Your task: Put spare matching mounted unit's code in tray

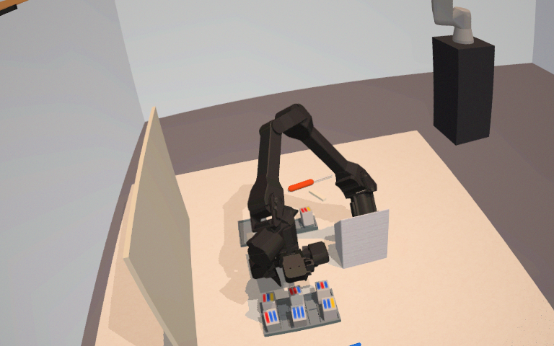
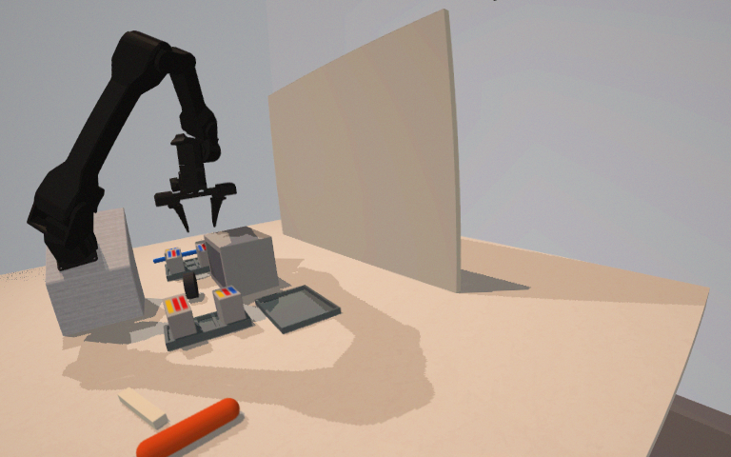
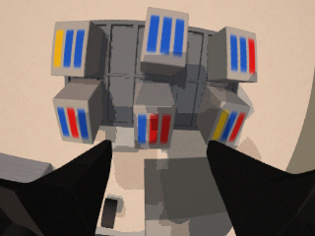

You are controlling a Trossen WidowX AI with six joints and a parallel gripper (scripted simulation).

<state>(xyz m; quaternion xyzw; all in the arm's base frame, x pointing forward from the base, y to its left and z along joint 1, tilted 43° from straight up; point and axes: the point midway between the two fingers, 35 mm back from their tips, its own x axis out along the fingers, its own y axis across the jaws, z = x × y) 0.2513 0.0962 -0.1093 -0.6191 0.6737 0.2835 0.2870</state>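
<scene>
The grey spare block is 50 mm below my gripper tip. Also, from my gripper tip: blue rod 50 mm behind, 190 mm to the left, 90 mm below; small rack 80 mm behind, 330 mm to the right, 90 mm below; grey mounted unit 40 mm ahead, 150 mm to the right, 50 mm below.
</scene>
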